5 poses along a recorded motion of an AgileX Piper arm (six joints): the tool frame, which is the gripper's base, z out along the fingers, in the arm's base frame.
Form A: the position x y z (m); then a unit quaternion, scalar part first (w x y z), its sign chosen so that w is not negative.
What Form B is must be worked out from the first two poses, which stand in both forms.
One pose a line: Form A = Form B
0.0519 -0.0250 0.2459 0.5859 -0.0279 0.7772 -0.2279 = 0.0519 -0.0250 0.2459 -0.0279 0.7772 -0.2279 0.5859
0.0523 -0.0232 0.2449 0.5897 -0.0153 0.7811 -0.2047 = 0.0523 -0.0232 0.2449 -0.0153 0.7811 -0.2047 0.5897
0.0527 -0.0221 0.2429 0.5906 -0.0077 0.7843 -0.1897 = 0.0527 -0.0221 0.2429 -0.0077 0.7843 -0.1897 0.5906
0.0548 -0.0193 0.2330 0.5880 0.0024 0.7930 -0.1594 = 0.0548 -0.0193 0.2330 0.0024 0.7930 -0.1594 0.5880
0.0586 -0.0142 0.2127 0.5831 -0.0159 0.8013 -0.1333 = 0.0586 -0.0142 0.2127 -0.0159 0.8013 -0.1333 0.5831
